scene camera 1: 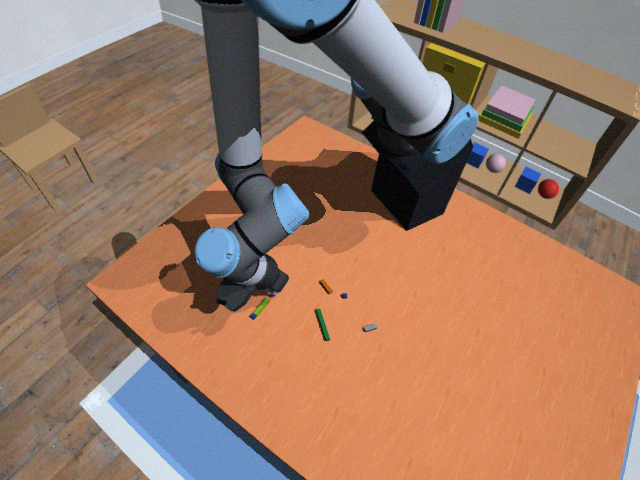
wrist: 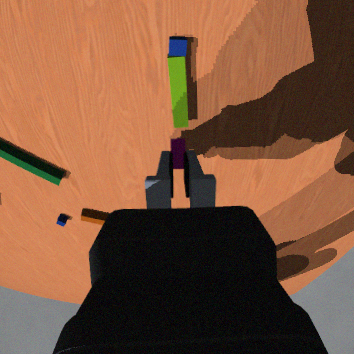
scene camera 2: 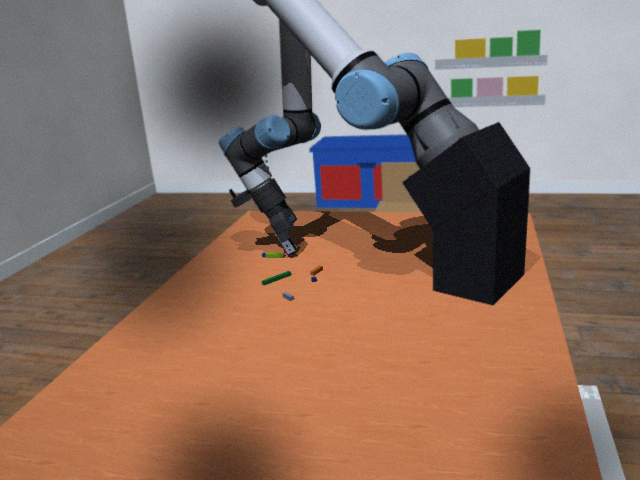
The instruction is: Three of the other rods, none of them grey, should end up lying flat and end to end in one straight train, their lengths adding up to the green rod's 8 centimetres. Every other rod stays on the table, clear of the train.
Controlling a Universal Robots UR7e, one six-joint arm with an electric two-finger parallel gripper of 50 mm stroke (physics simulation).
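Places are measured from the arm's base along level axes (x ahead, y left, z up), in metres.
Where they show: gripper, fingertip midpoint: [scene camera 1: 275,289] [wrist: 177,164] [scene camera 2: 292,251]; arm's base, link origin: [scene camera 2: 450,151].
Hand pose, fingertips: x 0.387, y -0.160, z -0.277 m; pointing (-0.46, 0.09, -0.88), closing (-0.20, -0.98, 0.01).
Note:
Things, the pixels of their top centre, and the offset from my fingertips.
- magenta rod, top centre: [wrist: 177,158] 0.008 m ahead, 0.002 m right, 0.002 m up
- lime rod, top centre: [wrist: 178,94] [scene camera 1: 261,306] [scene camera 2: 274,253] 0.051 m ahead, 0.012 m right, 0.009 m down
- green rod, top centre: [wrist: 22,164] [scene camera 1: 323,323] [scene camera 2: 276,276] 0.028 m ahead, 0.137 m left, 0.009 m down
- orange rod, top centre: [wrist: 97,221] [scene camera 1: 326,285] [scene camera 2: 316,268] 0.069 m back, 0.104 m left, 0.009 m down
- small dark blue rod, top centre: [wrist: 60,223] [scene camera 2: 313,277] [scene camera 1: 345,294] 0.065 m back, 0.155 m left, 0.009 m down
- grey rod, top centre: [scene camera 2: 288,294] [scene camera 1: 370,327] 0.011 m back, 0.241 m left, 0.009 m down
My gripper [scene camera 2: 290,250] [wrist: 177,164] is shut on the magenta rod [wrist: 178,152], which sticks out past the fingertips, low at the table; whether it touches the table is unclear. It is roughly in line with the lime rod [scene camera 1: 261,305] [scene camera 2: 274,255] [wrist: 178,92], with a small gap between their near ends in the wrist view. A blue rod [scene camera 1: 252,316] [scene camera 2: 264,254] [wrist: 178,47] lies against the lime rod's far end, nearly in line. The green rod [scene camera 1: 322,324] [scene camera 2: 276,277] [wrist: 31,166] lies apart. In scene camera 1 the fingertips are mostly hidden.
An orange rod [scene camera 1: 325,286] [scene camera 2: 316,270] [wrist: 94,217], a small dark blue rod [scene camera 1: 344,295] [scene camera 2: 313,279] [wrist: 62,220] and a grey rod [scene camera 1: 370,327] [scene camera 2: 287,296] lie apart from the lime and blue rods. The arm's black base [scene camera 1: 413,191] [scene camera 2: 465,227] stands on the table.

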